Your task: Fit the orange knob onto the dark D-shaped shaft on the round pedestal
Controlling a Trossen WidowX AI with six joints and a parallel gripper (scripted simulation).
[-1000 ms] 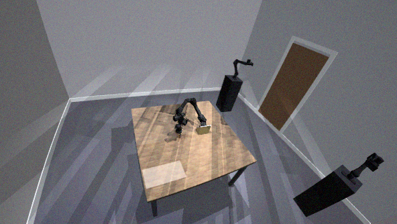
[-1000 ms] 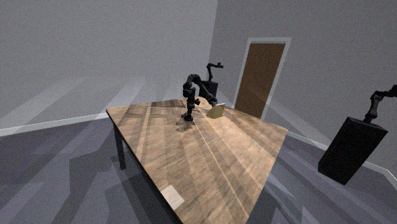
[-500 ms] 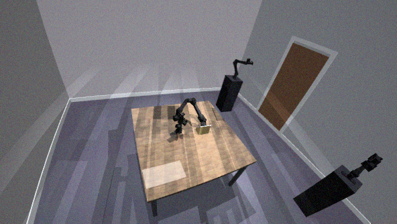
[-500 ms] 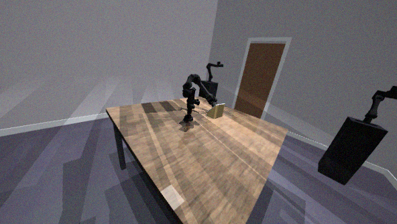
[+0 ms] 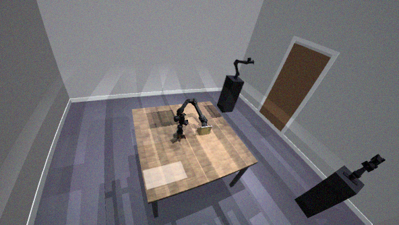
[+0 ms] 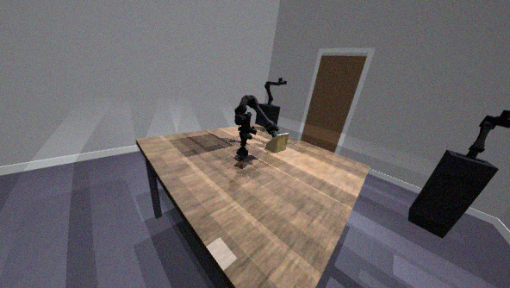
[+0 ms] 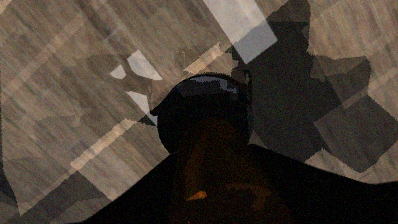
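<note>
Right now my gripper tip is 2 cm below the orange knob. Round my gripper tip: round pedestal: 4 cm below.
</note>
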